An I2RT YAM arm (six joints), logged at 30 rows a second.
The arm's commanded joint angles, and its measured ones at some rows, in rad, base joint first. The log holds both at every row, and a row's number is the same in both.
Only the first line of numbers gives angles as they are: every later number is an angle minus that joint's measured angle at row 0.
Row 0, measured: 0.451 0.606 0.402 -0.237 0.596 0.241
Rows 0 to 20, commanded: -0.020 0.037 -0.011 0.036 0.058 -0.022; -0.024 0.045 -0.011 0.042 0.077 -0.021; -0.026 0.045 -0.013 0.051 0.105 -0.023; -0.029 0.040 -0.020 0.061 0.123 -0.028; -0.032 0.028 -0.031 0.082 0.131 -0.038; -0.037 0.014 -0.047 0.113 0.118 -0.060; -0.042 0.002 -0.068 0.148 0.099 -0.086; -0.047 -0.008 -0.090 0.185 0.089 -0.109; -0.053 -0.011 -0.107 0.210 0.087 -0.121; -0.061 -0.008 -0.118 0.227 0.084 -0.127; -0.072 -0.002 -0.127 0.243 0.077 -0.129; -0.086 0.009 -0.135 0.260 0.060 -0.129; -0.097 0.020 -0.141 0.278 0.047 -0.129; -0.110 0.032 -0.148 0.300 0.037 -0.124; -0.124 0.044 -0.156 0.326 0.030 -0.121; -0.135 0.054 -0.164 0.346 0.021 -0.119; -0.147 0.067 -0.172 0.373 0.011 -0.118; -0.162 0.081 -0.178 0.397 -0.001 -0.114; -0.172 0.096 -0.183 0.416 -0.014 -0.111; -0.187 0.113 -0.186 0.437 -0.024 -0.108; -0.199 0.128 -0.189 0.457 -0.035 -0.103
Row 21, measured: -0.173 0.102 -0.181 0.346 0.005 -0.092
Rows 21 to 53, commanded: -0.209 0.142 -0.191 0.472 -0.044 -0.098; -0.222 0.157 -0.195 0.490 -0.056 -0.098; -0.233 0.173 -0.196 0.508 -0.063 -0.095; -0.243 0.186 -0.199 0.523 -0.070 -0.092; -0.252 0.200 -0.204 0.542 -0.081 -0.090; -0.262 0.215 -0.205 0.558 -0.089 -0.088; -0.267 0.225 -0.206 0.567 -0.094 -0.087; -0.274 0.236 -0.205 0.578 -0.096 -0.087; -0.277 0.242 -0.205 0.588 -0.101 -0.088; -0.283 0.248 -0.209 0.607 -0.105 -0.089; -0.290 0.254 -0.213 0.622 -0.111 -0.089; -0.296 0.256 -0.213 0.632 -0.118 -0.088; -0.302 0.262 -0.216 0.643 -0.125 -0.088; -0.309 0.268 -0.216 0.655 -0.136 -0.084; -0.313 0.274 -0.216 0.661 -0.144 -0.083; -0.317 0.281 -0.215 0.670 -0.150 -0.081; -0.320 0.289 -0.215 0.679 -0.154 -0.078; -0.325 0.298 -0.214 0.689 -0.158 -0.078; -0.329 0.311 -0.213 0.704 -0.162 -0.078; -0.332 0.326 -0.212 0.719 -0.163 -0.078; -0.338 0.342 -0.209 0.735 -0.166 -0.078; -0.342 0.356 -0.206 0.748 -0.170 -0.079; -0.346 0.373 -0.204 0.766 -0.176 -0.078; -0.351 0.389 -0.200 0.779 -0.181 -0.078; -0.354 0.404 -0.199 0.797 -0.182 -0.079; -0.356 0.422 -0.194 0.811 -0.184 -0.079; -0.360 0.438 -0.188 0.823 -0.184 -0.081; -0.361 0.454 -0.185 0.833 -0.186 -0.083; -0.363 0.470 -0.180 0.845 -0.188 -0.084; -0.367 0.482 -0.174 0.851 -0.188 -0.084; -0.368 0.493 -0.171 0.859 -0.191 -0.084; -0.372 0.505 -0.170 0.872 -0.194 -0.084; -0.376 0.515 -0.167 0.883 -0.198 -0.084
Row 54, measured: -0.365 0.493 -0.198 0.811 -0.184 -0.089
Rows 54 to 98, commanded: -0.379 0.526 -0.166 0.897 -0.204 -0.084; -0.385 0.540 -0.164 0.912 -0.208 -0.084; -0.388 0.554 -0.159 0.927 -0.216 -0.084; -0.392 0.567 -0.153 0.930 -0.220 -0.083; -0.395 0.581 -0.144 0.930 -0.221 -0.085; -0.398 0.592 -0.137 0.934 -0.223 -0.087; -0.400 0.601 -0.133 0.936 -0.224 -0.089; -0.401 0.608 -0.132 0.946 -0.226 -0.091; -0.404 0.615 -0.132 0.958 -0.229 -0.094; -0.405 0.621 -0.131 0.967 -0.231 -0.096; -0.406 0.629 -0.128 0.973 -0.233 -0.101; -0.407 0.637 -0.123 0.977 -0.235 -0.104; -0.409 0.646 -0.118 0.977 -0.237 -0.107; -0.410 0.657 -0.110 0.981 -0.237 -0.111; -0.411 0.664 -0.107 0.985 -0.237 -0.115; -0.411 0.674 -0.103 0.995 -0.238 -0.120; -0.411 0.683 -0.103 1.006 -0.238 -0.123; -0.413 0.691 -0.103 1.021 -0.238 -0.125; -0.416 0.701 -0.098 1.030 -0.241 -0.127; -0.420 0.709 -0.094 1.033 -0.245 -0.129; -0.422 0.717 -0.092 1.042 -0.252 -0.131; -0.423 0.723 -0.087 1.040 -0.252 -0.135; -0.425 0.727 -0.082 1.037 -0.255 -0.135; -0.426 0.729 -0.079 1.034 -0.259 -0.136; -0.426 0.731 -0.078 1.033 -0.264 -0.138; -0.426 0.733 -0.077 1.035 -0.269 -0.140; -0.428 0.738 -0.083 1.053 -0.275 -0.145; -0.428 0.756 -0.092 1.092 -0.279 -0.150; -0.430 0.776 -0.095 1.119 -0.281 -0.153; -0.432 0.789 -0.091 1.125 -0.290 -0.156; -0.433 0.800 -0.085 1.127 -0.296 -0.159; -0.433 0.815 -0.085 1.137 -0.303 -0.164; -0.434 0.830 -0.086 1.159 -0.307 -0.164; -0.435 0.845 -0.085 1.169 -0.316 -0.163; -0.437 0.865 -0.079 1.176 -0.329 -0.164; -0.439 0.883 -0.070 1.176 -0.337 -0.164; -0.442 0.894 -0.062 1.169 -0.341 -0.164; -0.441 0.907 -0.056 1.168 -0.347 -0.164; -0.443 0.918 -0.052 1.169 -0.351 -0.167; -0.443 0.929 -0.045 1.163 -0.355 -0.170; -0.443 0.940 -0.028 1.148 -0.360 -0.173; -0.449 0.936 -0.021 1.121 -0.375 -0.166; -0.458 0.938 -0.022 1.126 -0.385 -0.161; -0.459 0.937 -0.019 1.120 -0.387 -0.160; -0.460 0.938 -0.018 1.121 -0.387 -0.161
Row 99, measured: -0.449 0.933 -0.035 1.118 -0.359 -0.137
